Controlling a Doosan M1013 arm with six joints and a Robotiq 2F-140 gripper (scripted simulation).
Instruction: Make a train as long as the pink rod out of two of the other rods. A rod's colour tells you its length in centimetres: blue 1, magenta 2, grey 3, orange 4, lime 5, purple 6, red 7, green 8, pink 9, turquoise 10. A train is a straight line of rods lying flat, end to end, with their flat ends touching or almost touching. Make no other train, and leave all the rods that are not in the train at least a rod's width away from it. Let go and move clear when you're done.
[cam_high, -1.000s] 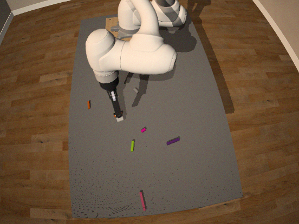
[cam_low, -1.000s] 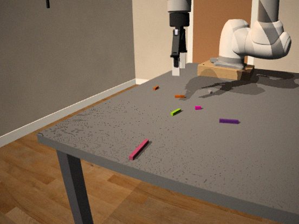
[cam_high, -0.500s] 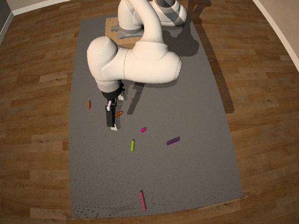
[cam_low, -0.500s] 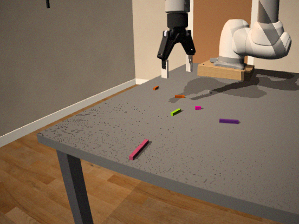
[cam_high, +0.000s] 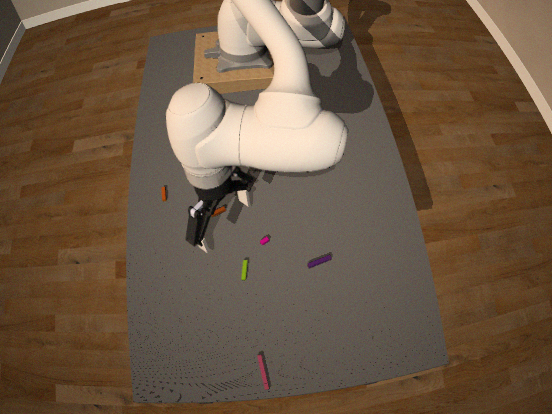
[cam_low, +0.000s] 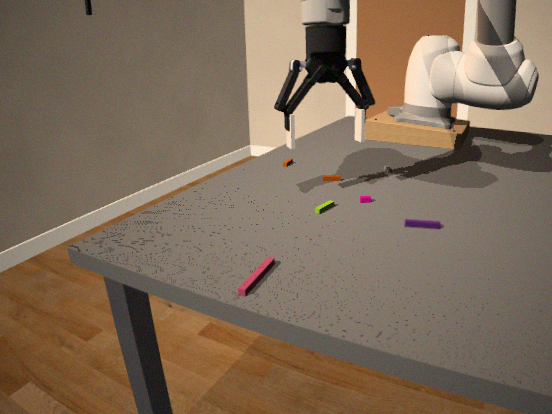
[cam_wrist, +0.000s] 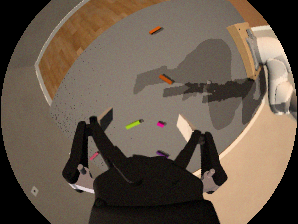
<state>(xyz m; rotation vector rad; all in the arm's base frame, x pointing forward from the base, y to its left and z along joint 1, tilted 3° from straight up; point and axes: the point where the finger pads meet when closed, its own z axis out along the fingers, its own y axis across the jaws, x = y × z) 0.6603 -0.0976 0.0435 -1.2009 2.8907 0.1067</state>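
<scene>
My hand is 80 mm short of the lime rod, 30 mm to the right of it and 110 mm above it. Also, from my hand: purple rod: 80 mm ahead, 210 mm to the left, 110 mm below; magenta rod: 90 mm to the left, 110 mm below; grey rod: 210 mm behind, 80 mm to the left, 110 mm below.
</scene>
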